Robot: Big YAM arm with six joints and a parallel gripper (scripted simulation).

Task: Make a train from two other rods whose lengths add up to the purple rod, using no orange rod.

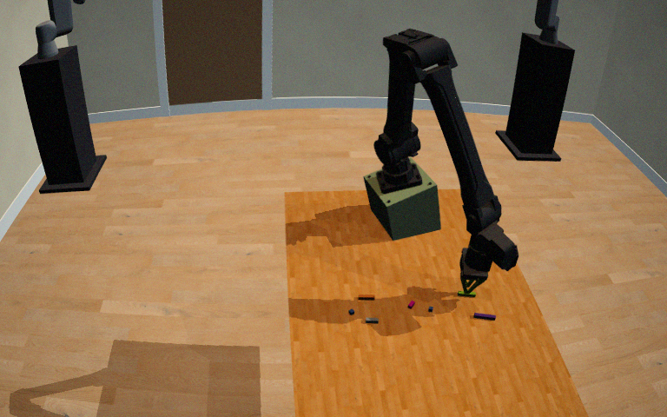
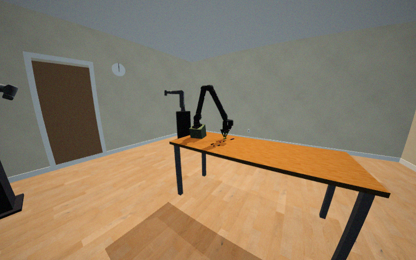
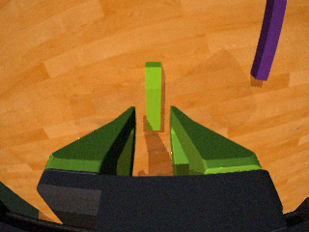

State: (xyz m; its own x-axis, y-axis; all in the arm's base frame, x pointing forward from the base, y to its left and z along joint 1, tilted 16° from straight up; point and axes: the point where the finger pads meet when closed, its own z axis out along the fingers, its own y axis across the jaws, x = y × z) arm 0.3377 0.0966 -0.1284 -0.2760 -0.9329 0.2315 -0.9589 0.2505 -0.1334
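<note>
My gripper is now 2 cm above the lime rod. The rest, counted from my hand: orange rod 2 cm behind, 26 cm to the right, 2 cm below; purple rod 9 cm ahead, 3 cm to the left, 2 cm below; magenta rod 2 cm ahead, 16 cm to the right, 2 cm below.
</note>
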